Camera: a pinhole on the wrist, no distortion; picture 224 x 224 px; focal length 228.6 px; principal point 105.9 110.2 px. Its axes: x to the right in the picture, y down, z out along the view. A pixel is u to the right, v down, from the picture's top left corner.
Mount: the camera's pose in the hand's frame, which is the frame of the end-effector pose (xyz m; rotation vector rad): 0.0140 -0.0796 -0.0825 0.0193 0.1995 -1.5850
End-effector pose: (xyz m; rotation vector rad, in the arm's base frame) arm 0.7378 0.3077 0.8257 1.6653 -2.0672 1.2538
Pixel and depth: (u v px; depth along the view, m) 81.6 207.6 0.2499
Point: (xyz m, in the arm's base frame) 0.8172 0.0930 0.8655
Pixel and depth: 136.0 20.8 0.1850
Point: 0.8987 0.2596 0.7993
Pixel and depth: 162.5 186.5 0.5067
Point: 1.0269 -0.1284 0.8705
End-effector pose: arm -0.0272 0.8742 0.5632 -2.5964 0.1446 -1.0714
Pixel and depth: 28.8 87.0 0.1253
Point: 0.0166 0.9350 0.5609
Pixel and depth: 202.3 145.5 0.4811
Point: 0.3078 1.2648 0.5363
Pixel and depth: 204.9 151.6 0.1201
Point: 0.0205 1.0100 0.6276
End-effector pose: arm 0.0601 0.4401 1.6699 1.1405 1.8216 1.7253
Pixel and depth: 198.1 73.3 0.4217
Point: 0.2142 0.6612 1.3213
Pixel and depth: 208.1 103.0 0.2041
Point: 0.0651 0.5467 1.4697
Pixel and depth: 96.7 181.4 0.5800
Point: 0.2166 0.9515 1.5215
